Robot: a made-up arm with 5 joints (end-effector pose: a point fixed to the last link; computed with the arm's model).
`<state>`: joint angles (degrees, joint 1 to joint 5).
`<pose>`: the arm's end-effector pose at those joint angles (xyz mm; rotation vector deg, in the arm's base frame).
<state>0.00 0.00 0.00 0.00 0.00</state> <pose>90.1 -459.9 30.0 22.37 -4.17 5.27</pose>
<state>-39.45 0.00 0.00 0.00 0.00</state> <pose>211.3 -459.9 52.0 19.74 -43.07 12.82</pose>
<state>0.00 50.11 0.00 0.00 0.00</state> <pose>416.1 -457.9 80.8 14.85 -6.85 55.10</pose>
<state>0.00 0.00 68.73 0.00 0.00</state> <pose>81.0 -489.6 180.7 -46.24 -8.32 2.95</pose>
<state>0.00 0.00 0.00 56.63 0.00</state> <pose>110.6 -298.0 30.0 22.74 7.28 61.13</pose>
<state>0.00 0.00 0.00 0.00 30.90</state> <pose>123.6 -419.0 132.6 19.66 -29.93 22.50</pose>
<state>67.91 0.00 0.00 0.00 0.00</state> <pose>-58.0 -459.9 170.0 22.63 62.79 -8.55</pose>
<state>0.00 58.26 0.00 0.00 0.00</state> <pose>462.7 -431.5 95.0 13.34 -7.23 63.16</pose>
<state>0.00 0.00 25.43 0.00 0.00</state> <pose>89.4 -492.3 80.5 -3.01 -5.86 4.55</pose>
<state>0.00 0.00 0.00 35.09 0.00</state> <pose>122.1 -361.3 30.0 23.05 2.83 39.89</pose>
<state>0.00 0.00 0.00 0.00 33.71</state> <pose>123.6 -415.0 142.4 19.35 -32.27 24.06</pose>
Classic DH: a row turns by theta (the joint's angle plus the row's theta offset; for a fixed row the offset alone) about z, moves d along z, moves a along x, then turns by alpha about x. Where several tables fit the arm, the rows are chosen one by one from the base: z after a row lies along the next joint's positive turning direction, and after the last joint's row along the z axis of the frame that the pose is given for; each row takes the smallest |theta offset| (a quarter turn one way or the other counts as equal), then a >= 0, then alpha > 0; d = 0 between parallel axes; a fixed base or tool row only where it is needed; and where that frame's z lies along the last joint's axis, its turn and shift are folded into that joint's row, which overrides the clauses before.
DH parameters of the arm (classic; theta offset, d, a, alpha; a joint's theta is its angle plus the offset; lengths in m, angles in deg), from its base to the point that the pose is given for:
base (fixed): 0 0.21 0.12 -90
joint 1: -8.76 -0.1396 0.1057 104.79
joint 2: -85.25 -0.0334 0.2227 84.49
joint 3: 13.86 0.307 -0.0178 -94.59
joint 4: 81.23 -0.0031 -0.0404 67.52
joint 5: 2.79 0.1761 0.1794 -44.89
tool (fixed): 6.53 -0.1721 0 0

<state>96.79 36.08 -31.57 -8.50 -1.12</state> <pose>-106.5 -462.3 63.8 63.14 95.01 -14.75</pose>
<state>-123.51 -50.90 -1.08 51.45 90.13</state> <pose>80.5 -81.9 -4.0 35.67 140.47 -55.13</pose>
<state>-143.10 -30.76 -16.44 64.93 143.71</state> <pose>347.0 -302.4 -106.8 42.30 38.05 -46.06</pose>
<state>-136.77 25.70 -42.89 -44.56 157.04</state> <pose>126.3 -517.8 21.5 33.98 85.11 -14.89</pose>
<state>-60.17 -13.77 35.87 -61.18 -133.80</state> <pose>145.8 -109.9 -207.7 127.28 27.38 -68.53</pose>
